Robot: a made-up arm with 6 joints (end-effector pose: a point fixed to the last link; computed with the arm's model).
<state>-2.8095 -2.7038 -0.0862 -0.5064 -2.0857 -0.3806</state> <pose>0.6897 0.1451 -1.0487 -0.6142 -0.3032 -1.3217</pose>
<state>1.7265 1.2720 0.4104 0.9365 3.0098 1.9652</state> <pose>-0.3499 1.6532 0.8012 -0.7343 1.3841 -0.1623</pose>
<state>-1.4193 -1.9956 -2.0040 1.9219 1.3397 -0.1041</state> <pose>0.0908 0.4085 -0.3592 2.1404 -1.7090 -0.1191</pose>
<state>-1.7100 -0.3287 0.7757 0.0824 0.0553 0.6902</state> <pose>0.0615 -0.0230 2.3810 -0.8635 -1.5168 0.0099</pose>
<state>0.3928 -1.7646 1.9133 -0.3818 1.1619 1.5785</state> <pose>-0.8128 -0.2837 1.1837 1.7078 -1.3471 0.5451</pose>
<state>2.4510 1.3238 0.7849 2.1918 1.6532 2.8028</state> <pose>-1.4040 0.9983 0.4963 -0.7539 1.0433 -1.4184</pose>
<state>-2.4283 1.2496 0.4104 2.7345 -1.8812 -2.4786</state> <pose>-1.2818 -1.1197 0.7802 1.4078 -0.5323 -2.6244</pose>
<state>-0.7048 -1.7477 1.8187 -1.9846 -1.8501 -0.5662</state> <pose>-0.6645 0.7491 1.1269 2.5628 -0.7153 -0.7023</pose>
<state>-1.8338 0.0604 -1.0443 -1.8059 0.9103 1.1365</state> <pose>0.1620 0.6294 2.1194 2.5306 1.4837 0.7078</pose>
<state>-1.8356 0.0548 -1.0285 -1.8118 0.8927 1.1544</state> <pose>0.1647 0.6309 2.1275 2.5539 1.4666 0.6924</pose>
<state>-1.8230 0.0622 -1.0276 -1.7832 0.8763 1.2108</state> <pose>0.1539 0.6205 2.1353 2.5804 1.5261 0.5976</pose>
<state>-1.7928 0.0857 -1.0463 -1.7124 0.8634 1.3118</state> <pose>0.1281 0.5950 2.1415 2.5886 1.6804 0.3999</pose>
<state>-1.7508 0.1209 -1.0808 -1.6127 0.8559 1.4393</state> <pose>0.0955 0.5579 2.1445 -2.4923 -1.8570 -0.1230</pose>
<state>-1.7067 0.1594 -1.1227 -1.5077 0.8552 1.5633</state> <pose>0.0656 0.5173 2.1430 -2.3132 -2.0025 0.1523</pose>
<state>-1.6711 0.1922 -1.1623 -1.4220 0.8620 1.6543</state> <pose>0.0447 0.4836 2.1374 -2.1515 -2.1152 0.3557</pose>
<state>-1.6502 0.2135 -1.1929 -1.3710 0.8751 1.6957</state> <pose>0.0334 0.4636 2.1292 -2.0525 -2.1832 0.4571</pose>
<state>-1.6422 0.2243 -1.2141 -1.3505 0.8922 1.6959</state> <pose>0.0286 0.4559 2.1203 -2.0164 -2.2172 0.4759</pose>
